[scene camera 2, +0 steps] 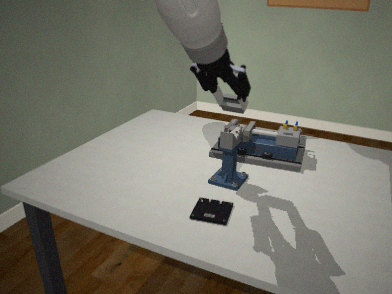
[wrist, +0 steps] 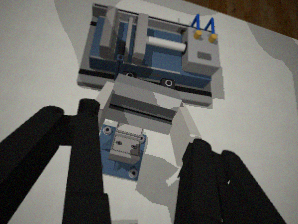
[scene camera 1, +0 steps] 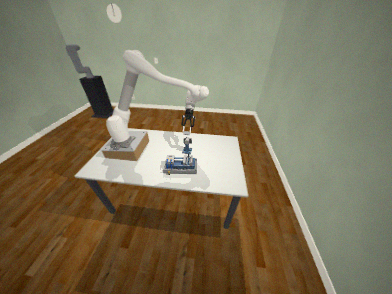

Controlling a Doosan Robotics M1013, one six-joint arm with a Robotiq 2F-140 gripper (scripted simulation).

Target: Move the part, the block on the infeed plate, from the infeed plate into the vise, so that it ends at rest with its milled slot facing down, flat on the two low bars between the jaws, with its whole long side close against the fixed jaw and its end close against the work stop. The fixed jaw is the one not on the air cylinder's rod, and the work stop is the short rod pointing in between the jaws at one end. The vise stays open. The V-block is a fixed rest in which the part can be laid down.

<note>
In view: the gripper [scene camera 2: 233, 104], a part [wrist: 135, 102], a black infeed plate [scene camera 2: 222, 211] and a grey base plate [scene camera 2: 240, 158].
The gripper also shows in the wrist view [wrist: 142, 105].
</note>
